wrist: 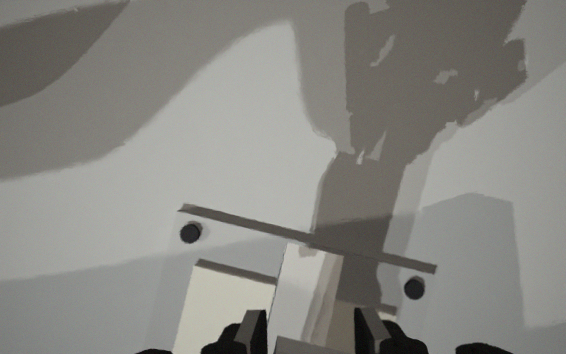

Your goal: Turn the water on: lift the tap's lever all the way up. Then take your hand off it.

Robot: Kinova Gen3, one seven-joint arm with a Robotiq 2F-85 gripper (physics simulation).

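Places are measured from the arm's base along level axes (x back, y left, z down), in centimetres.
Pixels of known places: gripper, fingertip midpoint: (310, 335).
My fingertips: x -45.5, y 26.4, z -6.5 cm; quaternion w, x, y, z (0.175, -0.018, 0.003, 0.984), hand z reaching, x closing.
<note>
Behind a point stands the place of what it marks.
The tap's pale wall plate (240, 242) @[x -41.3, y 27.0, z 5.6 cm] fills the lower middle of the wrist view, with a cream panel (220, 305) @[x -41.4, y 22.9, z 5.0 cm] in it. A white bar (297, 285) @[x -44.9, y 27.0, z -1.6 cm], which looks like part of the tap's lever, runs down the middle of the plate. A block with a grey edge (307, 346) @[x -45.0, y 27.1, z -9.9 cm] shows at the bottom of the view, and the rest of it is cut off. My gripper (310, 335) @[x -45.5, y 26.4, z -6.5 cm] is partly open, its dark fingertips on either side of the bar and block as seen from here. There are gaps beside the block, and nothing is gripped.
A round black bolt (190, 233) @[x -38.2, y 26.6, z 5.2 cm] sits at the plate's upper left and another black bolt (414, 288) @[x -52.6, y 27.7, z 5.2 cm] at its right. The plate is on a pale wall (240, 125) @[x -38.9, y 34.1, z 6.4 cm]. Dark shadows fall across the wall and the plate's right half.
</note>
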